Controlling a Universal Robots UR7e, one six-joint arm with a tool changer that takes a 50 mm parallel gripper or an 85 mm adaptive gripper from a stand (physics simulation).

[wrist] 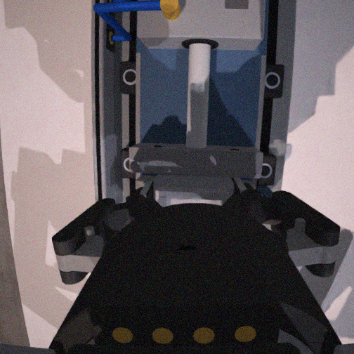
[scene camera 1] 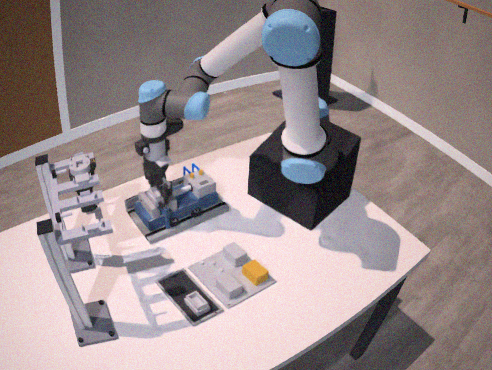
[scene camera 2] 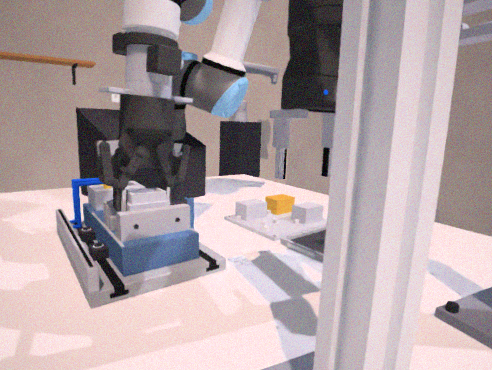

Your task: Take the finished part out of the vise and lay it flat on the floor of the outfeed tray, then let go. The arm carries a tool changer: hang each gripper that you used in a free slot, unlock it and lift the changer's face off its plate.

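Places are measured from the arm's base along level axes (x ahead, y up, z right), in metres.
Pixels of known places: hand at its tool point: point(scene camera 2: 148, 84).
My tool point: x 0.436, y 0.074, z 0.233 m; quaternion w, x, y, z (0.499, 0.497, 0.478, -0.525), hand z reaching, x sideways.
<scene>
Ahead of a thing's pixels: the offset from my tool point to its top centre. "*": to the spot under its first point.
My gripper point(scene camera 1: 167, 201) point(scene camera 2: 145, 202) point(wrist: 193, 188), the adaptive one, points down over the vise {dx -0.064, dy -0.168, dz +0.009 m} point(scene camera 1: 157, 219) point(scene camera 2: 160, 252) point(wrist: 162, 100). Its fingers stand at both sides of the light grey finished part {dx +0.000, dy -0.152, dz +0.009 m} point(scene camera 2: 147, 197) point(wrist: 192, 201) and look shut on it. The part sits low between the vise jaws; its lower portion is hidden by the front jaw, and the gripper body covers much of it in the wrist view. The outfeed tray point(scene camera 1: 175, 285) point(scene camera 2: 307, 244), dark-floored, holds a small light hollow piece {dx +0.126, dy -0.227, dz -0.356 m} point(scene camera 1: 196, 302). The gripper stand point(scene camera 1: 65, 280) point(scene camera 2: 380, 150) has several slots.
The parallel gripper point(scene camera 2: 312, 85) hangs in the stand. A grey plate {dx -0.025, dy -0.260, dz -0.318 m} point(scene camera 1: 205, 274) with two grey blocks and an orange block {dx -0.069, dy -0.224, dz -0.366 m} point(scene camera 1: 255, 272) point(scene camera 2: 280, 204) lies beside the tray. Blue bent tubes {* dx -0.179, dy -0.185, dz +0.064 m} point(scene camera 1: 191, 170) point(scene camera 2: 76, 200) point(wrist: 132, 7) rise at the vise's side. The robot's black base point(scene camera 1: 300, 185) stands behind.
</scene>
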